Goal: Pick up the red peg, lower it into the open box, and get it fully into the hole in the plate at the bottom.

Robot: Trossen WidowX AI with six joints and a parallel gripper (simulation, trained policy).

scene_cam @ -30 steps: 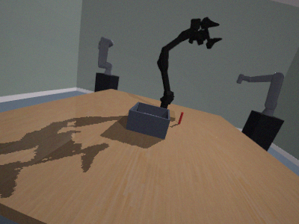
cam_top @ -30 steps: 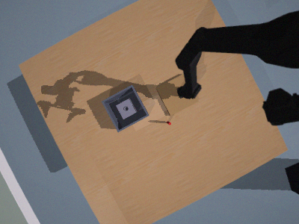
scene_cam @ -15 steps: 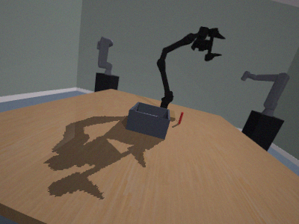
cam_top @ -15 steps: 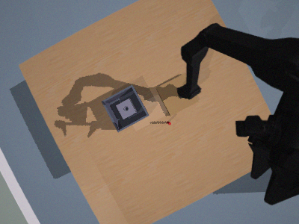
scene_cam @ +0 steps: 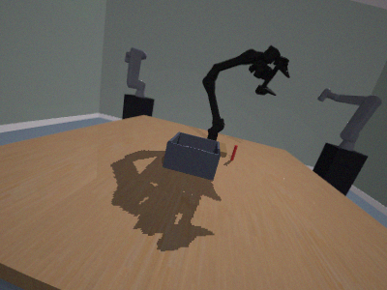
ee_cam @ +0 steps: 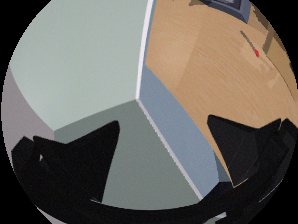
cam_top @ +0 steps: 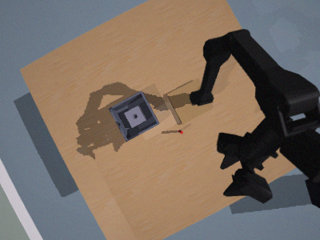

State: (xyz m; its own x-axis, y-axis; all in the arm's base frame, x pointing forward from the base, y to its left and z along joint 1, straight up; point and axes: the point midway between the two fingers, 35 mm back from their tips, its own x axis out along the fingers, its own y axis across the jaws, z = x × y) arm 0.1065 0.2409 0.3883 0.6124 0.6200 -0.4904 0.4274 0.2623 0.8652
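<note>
The red peg is 350 mm below my gripper tip, 120 mm to the right of it and 20 mm ahead of it. Round my gripper tip: grey plate 350 mm below, 280 mm to the right, 220 mm ahead; then blue-grey box 370 mm below, 280 mm to the right, 220 mm ahead.
</note>
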